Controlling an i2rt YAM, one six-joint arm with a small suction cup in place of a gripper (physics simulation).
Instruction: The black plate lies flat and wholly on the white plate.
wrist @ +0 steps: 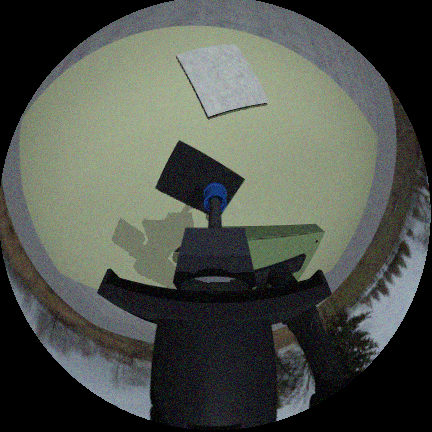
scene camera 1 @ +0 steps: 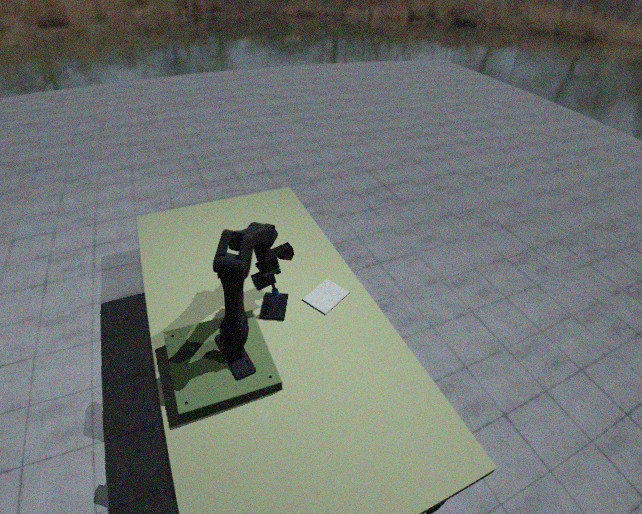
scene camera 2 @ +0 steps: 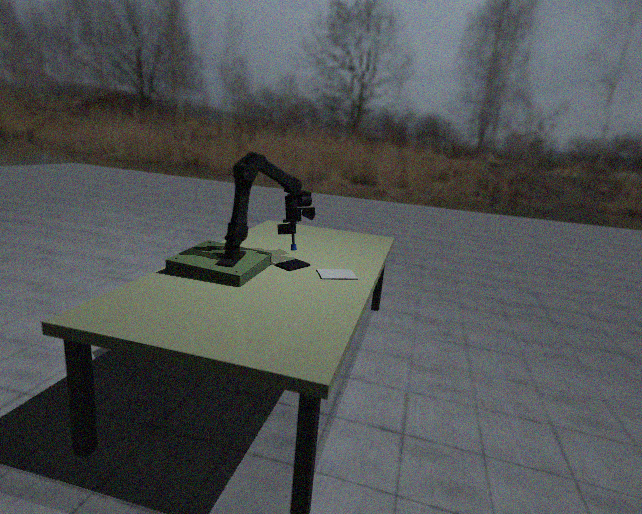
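Seen in the pictures: end effector, tool point: [wrist: 214, 192] [scene camera 1: 276, 295] [scene camera 2: 293, 250]; arm's base, origin of the base link: [wrist: 275, 270] [scene camera 1: 235, 354] [scene camera 2: 231, 258].
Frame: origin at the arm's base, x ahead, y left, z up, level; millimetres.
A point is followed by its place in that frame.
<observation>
The black plate [scene camera 1: 273, 307] {z -47, x 234, y 165 mm} [scene camera 2: 292, 264] {z -47, x 243, y 163 mm} [wrist: 192, 172] {z -47, x 263, y 186 mm} lies flat on the table, between the arm's green base and the white plate. The white plate [scene camera 1: 325, 296] {z -52, x 453, y 113 mm} [scene camera 2: 336, 274] {z -52, x 458, y 103 mm} [wrist: 222, 80] {z -52, x 438, y 119 mm} lies flat on the table, apart from the black plate, towards the table's long edge. My gripper, a blue suction cup [scene camera 1: 275, 292] [scene camera 2: 293, 247] [wrist: 215, 196], hangs in the air above the black plate with a visible gap in the scene camera 2 view. It holds nothing. In the wrist view the cup covers a small part of the black plate near one corner.
The arm stands on a thick green base block [scene camera 1: 230, 396] {z -2, x -78, y -140 mm} [scene camera 2: 214, 274] {z -22, x -20, y -156 mm} [wrist: 280, 250] {z -3, x 78, y 4 mm} beside the black plate. The pale green table [scene camera 1: 342, 406] {z -58, x 227, y -330 mm} [scene camera 2: 214, 321] {z -58, x 103, y -488 mm} [wrist: 100, 150] {z -58, x 349, y 376 mm} bears everything. The arm's shadow falls on the table beside the base.
</observation>
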